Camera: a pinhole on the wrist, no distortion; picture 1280 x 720 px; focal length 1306.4 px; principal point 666.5 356.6 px. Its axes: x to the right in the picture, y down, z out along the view. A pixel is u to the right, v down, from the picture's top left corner.
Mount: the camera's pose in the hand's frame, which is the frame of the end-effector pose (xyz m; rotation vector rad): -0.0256 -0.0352 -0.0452 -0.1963 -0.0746 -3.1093
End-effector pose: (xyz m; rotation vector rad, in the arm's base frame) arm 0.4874 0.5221 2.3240 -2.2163 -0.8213 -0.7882
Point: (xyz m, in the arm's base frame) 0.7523 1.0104 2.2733
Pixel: 65 555
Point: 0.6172 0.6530 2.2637
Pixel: 208 32
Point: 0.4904 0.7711 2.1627
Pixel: 851 644
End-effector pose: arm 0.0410 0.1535 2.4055 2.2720 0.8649 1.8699
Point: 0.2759 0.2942 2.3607
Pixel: 528 479
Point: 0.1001 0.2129 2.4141
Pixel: 115 318
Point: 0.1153 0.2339 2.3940
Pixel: 293 512
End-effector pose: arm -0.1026 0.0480 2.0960 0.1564 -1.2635 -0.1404
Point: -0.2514 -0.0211 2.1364
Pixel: 627 600
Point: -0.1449 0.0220 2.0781
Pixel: 810 331
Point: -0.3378 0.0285 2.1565
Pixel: 756 313
